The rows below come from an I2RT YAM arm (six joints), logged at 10 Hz.
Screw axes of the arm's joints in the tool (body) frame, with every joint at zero. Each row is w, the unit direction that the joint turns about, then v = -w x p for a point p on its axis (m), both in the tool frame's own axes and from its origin. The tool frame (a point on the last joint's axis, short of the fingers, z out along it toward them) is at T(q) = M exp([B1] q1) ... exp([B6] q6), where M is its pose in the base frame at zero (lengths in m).
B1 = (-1, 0, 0, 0.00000, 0.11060, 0.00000)
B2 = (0, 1, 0, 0.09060, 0.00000, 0.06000)
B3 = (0, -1, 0, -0.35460, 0.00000, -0.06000)
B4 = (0, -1, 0, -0.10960, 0.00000, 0.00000)
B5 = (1, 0, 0, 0.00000, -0.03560, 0.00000)
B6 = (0, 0, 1, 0.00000, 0.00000, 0.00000)
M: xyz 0.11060 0.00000 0.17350 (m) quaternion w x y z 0.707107 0 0.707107 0
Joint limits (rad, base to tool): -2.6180..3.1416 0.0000..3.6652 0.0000..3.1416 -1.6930..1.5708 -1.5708..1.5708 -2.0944..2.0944
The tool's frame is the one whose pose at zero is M.
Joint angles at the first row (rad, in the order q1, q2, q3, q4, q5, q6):
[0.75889, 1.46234, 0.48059, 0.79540, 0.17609, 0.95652]
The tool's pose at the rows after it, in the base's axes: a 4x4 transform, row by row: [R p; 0 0 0 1], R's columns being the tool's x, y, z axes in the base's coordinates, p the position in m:
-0.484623 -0.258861 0.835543 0.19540; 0.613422 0.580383 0.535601 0.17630; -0.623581 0.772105 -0.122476 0.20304; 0 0 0 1
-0.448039 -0.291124 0.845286 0.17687; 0.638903 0.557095 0.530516 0.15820; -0.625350 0.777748 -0.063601 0.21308; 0 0 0 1
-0.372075 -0.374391 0.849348 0.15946; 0.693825 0.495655 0.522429 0.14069; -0.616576 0.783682 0.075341 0.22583; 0 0 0 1
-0.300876 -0.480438 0.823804 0.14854; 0.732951 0.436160 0.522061 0.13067; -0.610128 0.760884 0.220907 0.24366; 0 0 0 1
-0.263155 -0.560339 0.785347 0.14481; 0.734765 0.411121 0.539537 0.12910; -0.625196 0.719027 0.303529 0.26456; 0 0 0 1
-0.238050 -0.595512 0.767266 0.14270; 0.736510 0.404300 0.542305 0.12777; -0.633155 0.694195 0.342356 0.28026; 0 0 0 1
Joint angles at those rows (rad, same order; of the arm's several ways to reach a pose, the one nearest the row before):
[0.75932, 1.31833, 0.42889, 0.76445, 0.18784, 0.91487]
[0.75931, 1.16640, 0.35649, 0.74499, 0.19843, 0.90640]
[0.75703, 1.02564, 0.28163, 0.82103, 0.20499, 0.88847]
[0.75459, 0.93322, 0.25729, 0.90261, 0.18500, 0.85252]
[0.75472, 0.88720, 0.29435, 0.90465, 0.14551, 0.80839]
[0.75449, 0.85417, 0.33261, 0.87412, 0.13075, 0.78342]

